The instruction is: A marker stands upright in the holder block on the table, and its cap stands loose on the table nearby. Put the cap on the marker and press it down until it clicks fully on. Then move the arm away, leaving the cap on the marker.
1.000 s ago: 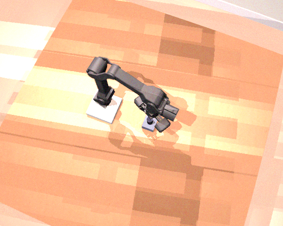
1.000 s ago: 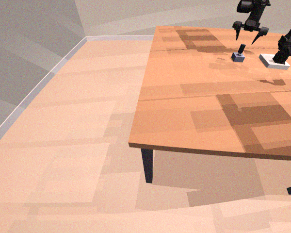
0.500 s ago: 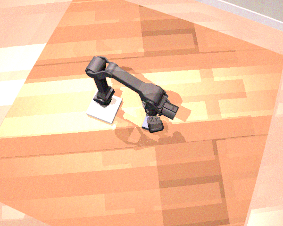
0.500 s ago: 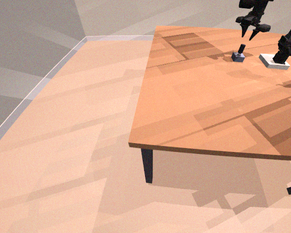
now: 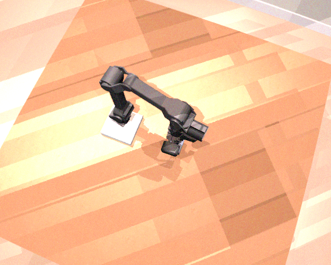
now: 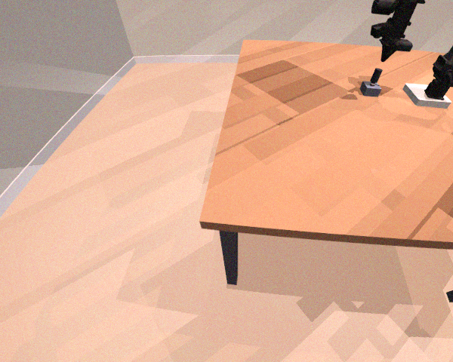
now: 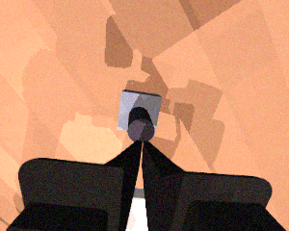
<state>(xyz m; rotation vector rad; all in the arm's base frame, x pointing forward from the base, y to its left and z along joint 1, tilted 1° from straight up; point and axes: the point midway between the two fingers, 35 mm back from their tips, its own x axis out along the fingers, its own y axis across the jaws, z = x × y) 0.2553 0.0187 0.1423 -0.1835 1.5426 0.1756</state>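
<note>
The marker cap lies 60 mm below my gripper tip. From my gripper tip the other things lie so: holder block (110 mm below).
</note>
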